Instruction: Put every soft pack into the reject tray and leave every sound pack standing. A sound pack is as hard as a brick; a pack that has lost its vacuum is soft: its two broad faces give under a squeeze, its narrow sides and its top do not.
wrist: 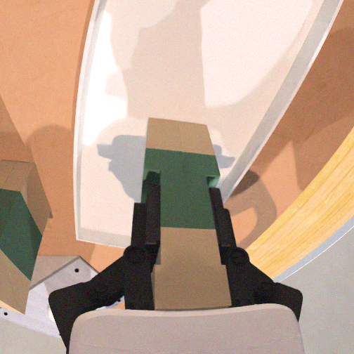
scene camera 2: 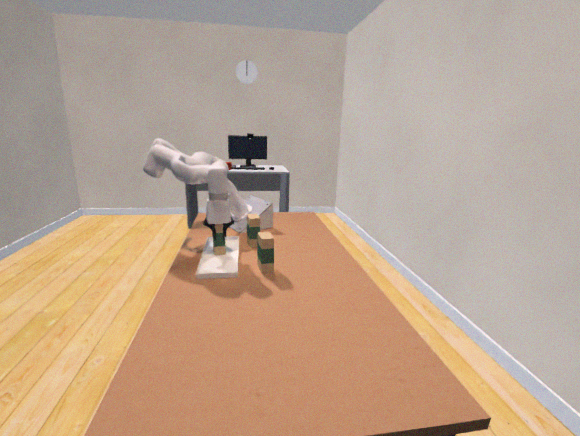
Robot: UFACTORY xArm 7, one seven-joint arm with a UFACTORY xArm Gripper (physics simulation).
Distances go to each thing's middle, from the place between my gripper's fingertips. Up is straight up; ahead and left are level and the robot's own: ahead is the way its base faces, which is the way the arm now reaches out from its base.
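Scene:
Measured from the white reject tray (scene camera 2: 211,266), my gripper is 60 mm above it, and it is also 30 mm short of the tray and 10 mm to the right of it.

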